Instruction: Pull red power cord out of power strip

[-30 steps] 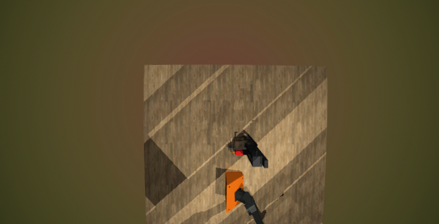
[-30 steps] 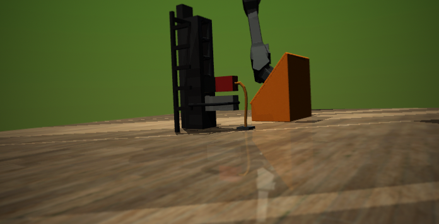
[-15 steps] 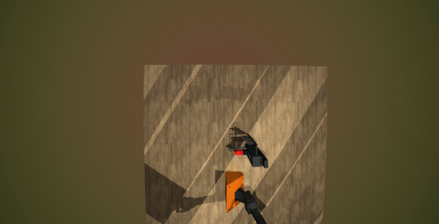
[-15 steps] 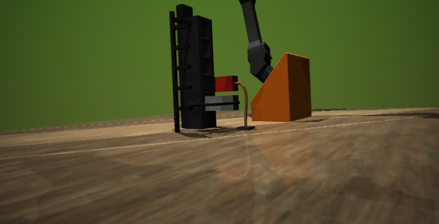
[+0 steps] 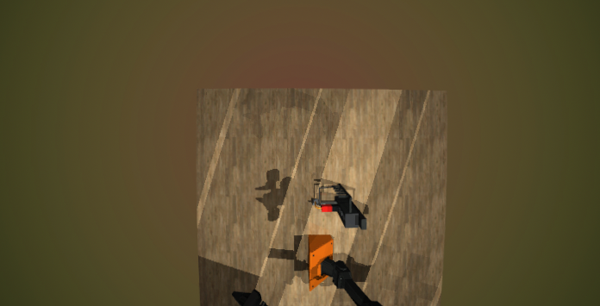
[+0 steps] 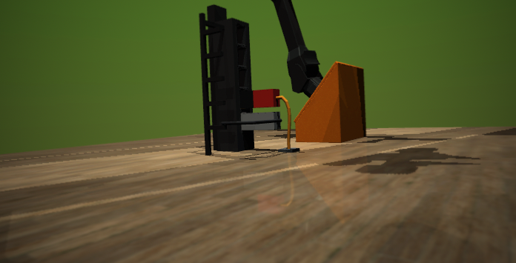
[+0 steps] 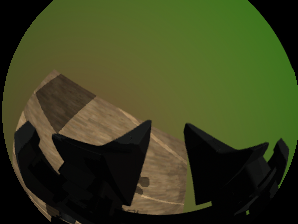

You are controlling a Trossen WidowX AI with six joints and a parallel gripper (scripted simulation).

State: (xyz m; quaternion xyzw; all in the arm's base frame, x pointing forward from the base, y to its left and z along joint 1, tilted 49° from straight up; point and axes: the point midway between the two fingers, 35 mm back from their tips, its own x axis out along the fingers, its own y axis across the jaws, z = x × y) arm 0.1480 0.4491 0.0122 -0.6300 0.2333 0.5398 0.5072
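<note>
The red plug is 360 mm to the right of my gripper tip, 340 mm below it and 150 mm ahead of it.
</note>
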